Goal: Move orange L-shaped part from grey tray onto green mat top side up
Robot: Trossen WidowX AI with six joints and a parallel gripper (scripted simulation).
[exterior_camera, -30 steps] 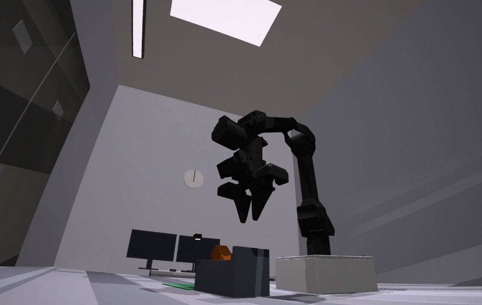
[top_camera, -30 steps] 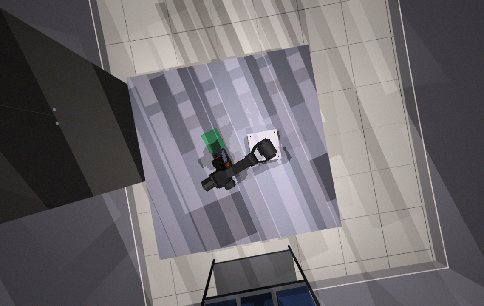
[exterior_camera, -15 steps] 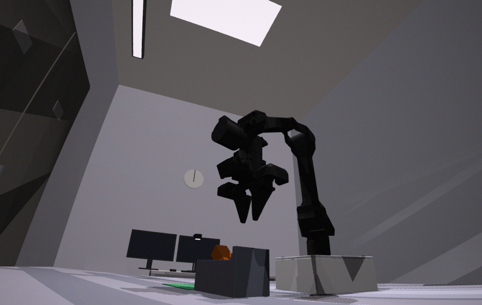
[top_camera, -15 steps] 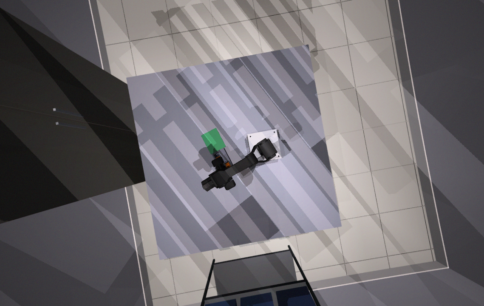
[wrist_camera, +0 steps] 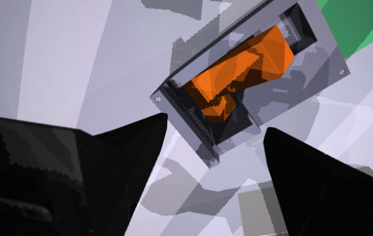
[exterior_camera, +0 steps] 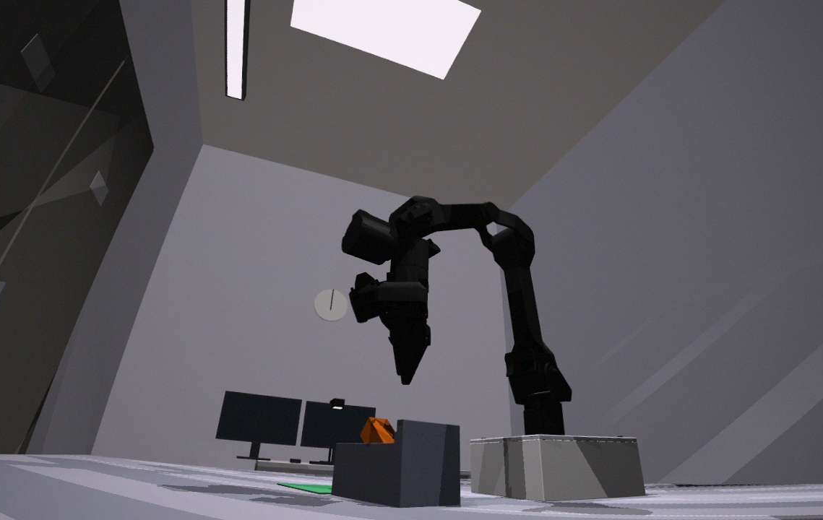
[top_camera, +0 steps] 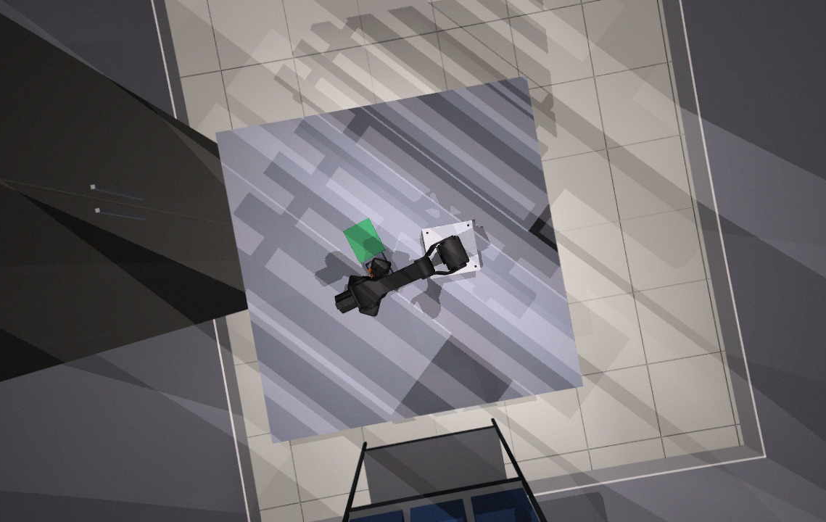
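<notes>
My gripper tip is now 1 cm past the orange L-shaped part, 1 cm to the left of it and 10 cm above it. From my gripper tip the other things lie so: green mat: 1 cm ahead, 19 cm to the right, 16 cm below.
</notes>
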